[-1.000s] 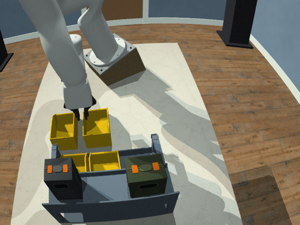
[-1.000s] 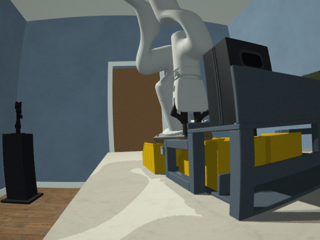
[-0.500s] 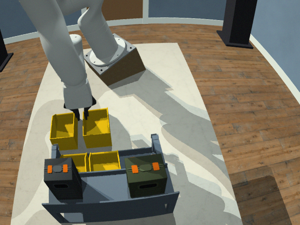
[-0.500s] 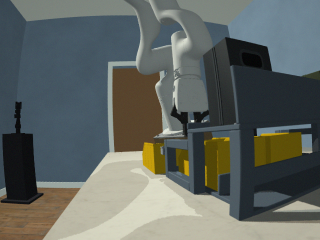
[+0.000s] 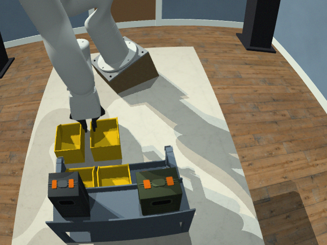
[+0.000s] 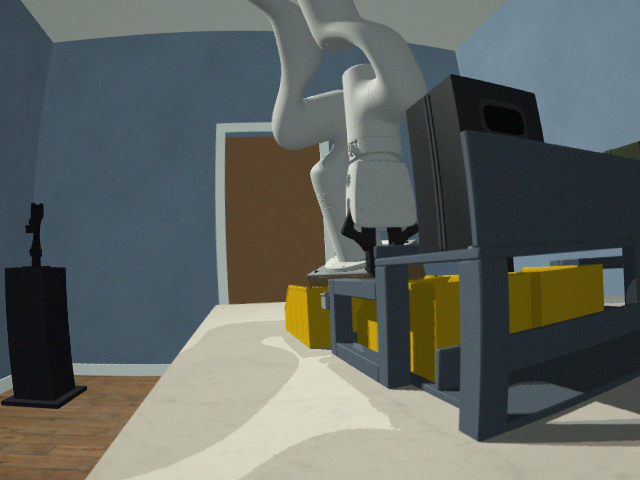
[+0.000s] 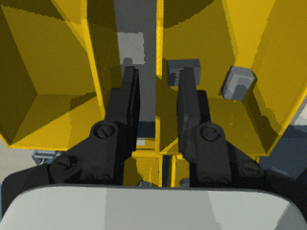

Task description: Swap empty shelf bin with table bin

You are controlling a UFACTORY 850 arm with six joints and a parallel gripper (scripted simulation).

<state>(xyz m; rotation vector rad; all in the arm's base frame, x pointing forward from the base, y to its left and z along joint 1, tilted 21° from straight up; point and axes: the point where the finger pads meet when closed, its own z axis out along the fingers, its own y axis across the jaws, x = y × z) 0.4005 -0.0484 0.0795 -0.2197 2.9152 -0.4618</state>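
Right now the shelf lip is 110 mm ahead of my hand, 80 mm to the left of it and 90 mm below it. Round my hand: dark grey case: 310 mm ahead, 10 mm to the right, 60 mm above; then green case: 290 mm ahead, 220 mm to the left, 50 mm above.
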